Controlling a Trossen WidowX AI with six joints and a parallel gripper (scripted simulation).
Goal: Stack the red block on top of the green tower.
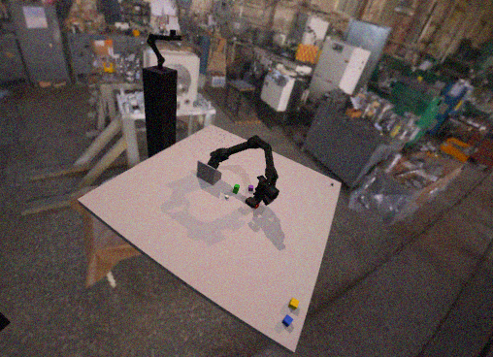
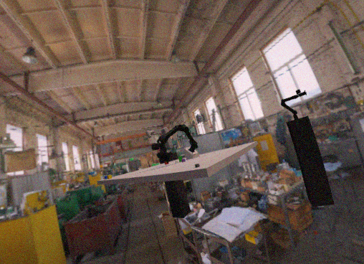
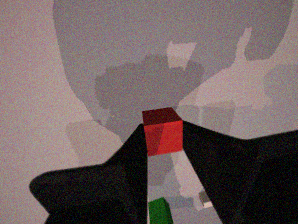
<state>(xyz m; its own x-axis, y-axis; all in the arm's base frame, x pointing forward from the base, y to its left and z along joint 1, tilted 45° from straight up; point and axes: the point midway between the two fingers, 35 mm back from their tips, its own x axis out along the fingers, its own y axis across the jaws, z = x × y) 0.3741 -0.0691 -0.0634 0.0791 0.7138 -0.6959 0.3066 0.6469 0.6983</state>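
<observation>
Right now my gripper tip is 14 cm to the right of the purple block, 9 cm past it and 1 cm above it. Round my gripper tip: blue block: 53 cm to the right, 35 cm ahead, 1 cm below; yellow block: 46 cm to the right, 36 cm ahead; red block: 1 cm above.
</observation>
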